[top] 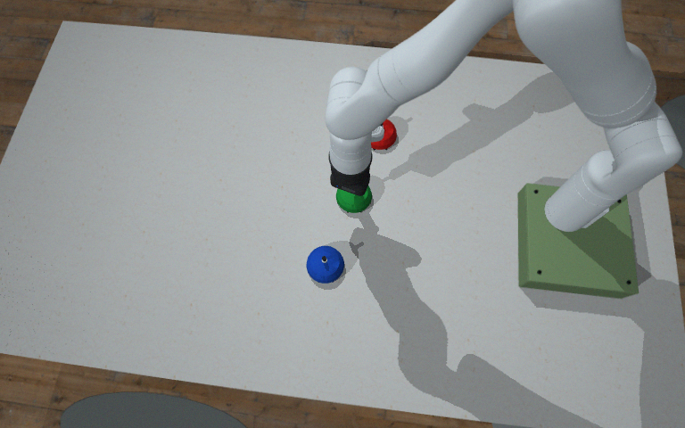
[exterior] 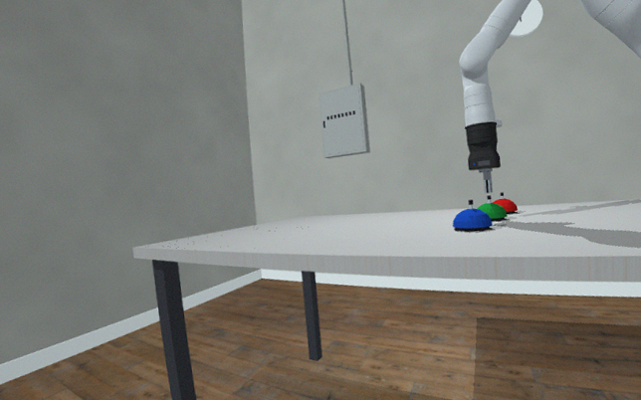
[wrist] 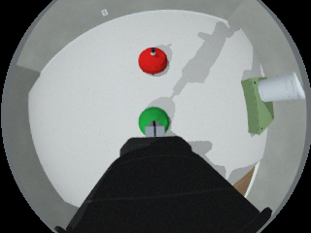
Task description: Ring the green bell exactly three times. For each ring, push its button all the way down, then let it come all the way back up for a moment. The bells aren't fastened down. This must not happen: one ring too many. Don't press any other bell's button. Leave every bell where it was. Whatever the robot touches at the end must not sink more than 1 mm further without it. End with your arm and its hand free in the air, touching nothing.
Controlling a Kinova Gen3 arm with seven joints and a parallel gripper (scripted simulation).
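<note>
Now: hand 50 mm above the green bell. Round my hand: red bell (170 mm to the right, 50 mm below, 40 mm behind); blue bell (170 mm to the left, 50 mm below, 40 mm ahead).
</note>
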